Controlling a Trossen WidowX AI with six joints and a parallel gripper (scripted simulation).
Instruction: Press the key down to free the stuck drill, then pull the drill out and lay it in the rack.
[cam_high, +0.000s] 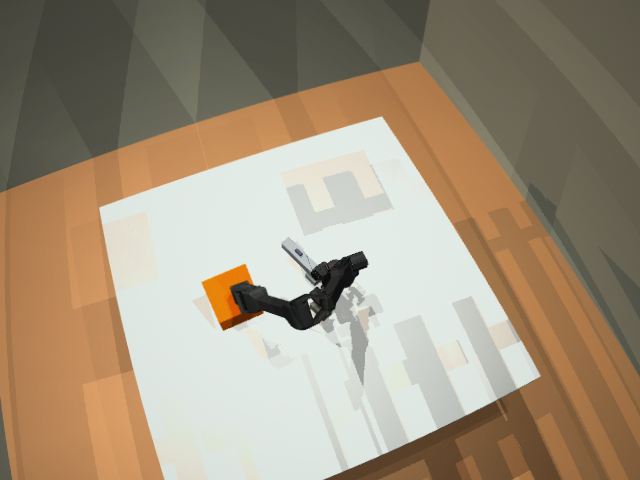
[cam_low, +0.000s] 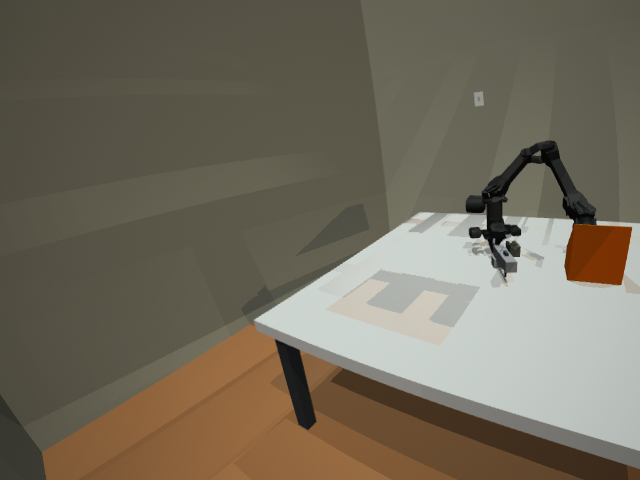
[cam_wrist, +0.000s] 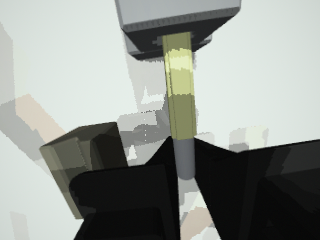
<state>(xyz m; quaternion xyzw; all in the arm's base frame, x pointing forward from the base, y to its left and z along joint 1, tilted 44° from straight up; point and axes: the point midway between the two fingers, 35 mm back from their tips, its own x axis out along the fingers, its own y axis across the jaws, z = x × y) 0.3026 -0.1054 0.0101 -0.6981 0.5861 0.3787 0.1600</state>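
My gripper tip is 5 cm to the right of the drill, 4 cm below it and 2 cm past it. From my gripper tip the other things lie so: blue key (17 cm to the left, 6 cm behind, 4 cm above); rack (7 cm behind, 4 cm to the right, 1 cm above).
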